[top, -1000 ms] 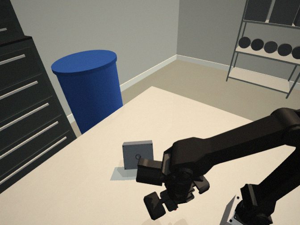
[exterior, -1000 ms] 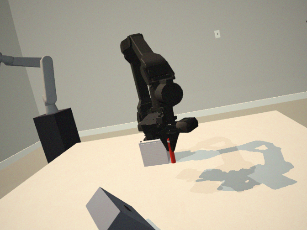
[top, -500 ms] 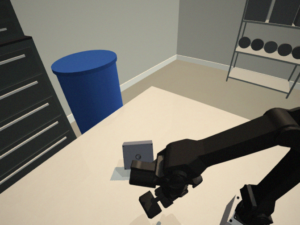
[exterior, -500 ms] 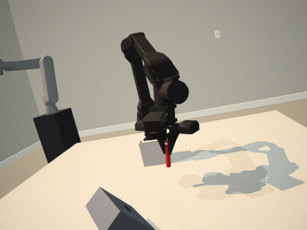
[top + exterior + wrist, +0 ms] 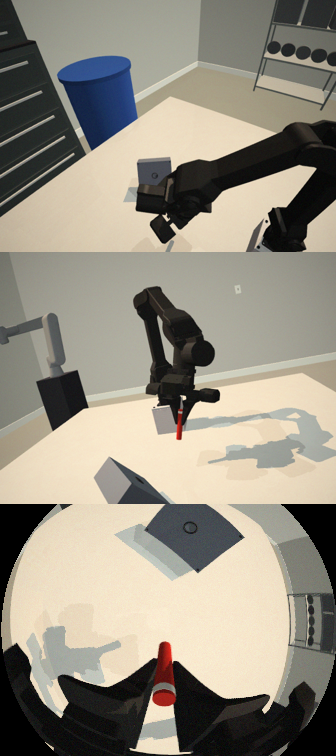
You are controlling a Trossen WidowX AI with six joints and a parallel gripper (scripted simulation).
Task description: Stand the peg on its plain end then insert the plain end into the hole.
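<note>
My gripper tip is now 20 cm short of the grey sloped panel, 7 cm to the left of it and 5 cm above it. Also, from my gripper tip: red peg: 2 cm above.
</note>
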